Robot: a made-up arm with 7 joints.
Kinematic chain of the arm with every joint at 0, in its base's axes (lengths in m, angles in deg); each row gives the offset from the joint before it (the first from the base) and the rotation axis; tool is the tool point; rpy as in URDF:
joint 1: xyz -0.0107 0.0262 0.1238 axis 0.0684 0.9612 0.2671
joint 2: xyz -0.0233 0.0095 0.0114 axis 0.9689 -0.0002 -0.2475
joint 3: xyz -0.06 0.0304 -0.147 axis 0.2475 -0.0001 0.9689
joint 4: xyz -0.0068 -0.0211 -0.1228 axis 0.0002 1 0
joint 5: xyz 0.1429 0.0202 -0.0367 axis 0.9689 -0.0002 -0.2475
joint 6: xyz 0.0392 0.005 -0.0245 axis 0.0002 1 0
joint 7: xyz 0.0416 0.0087 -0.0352 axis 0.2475 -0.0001 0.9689
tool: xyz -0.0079 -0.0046 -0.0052 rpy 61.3 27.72 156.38
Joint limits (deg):
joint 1: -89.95..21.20
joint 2: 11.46..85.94
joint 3: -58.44..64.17
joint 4: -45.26..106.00
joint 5: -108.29..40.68
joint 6: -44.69..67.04
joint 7: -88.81..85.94
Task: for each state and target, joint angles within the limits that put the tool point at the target. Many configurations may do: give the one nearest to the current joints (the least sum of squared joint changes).
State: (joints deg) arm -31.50 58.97 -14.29 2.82 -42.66 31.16 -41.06
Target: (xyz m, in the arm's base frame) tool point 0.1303 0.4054 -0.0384
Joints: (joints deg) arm -10.10 75.10 -15.47 20.43 -40.27 35.95 -41.39
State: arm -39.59 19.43 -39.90 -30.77 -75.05 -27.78 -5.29
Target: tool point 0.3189 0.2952 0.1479
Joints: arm -55.24 65.68 -5.25 18.33 -70.01 -31.27 -6.22
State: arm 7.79 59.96 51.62 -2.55 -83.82 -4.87 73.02
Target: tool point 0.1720 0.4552 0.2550
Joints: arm -22.38 85.94 36.65 33.62 -80.14 -14.71 83.18
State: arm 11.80 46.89 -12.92 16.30 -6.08 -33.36 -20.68
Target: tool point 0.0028 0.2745 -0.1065
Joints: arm 21.20 77.58 -38.84 -7.08 -6.27 -39.66 -20.22
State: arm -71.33 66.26 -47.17 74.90 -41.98 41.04 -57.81
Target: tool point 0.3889 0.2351 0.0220
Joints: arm -80.40 50.85 -44.12 44.58 -49.28 53.06 -55.94
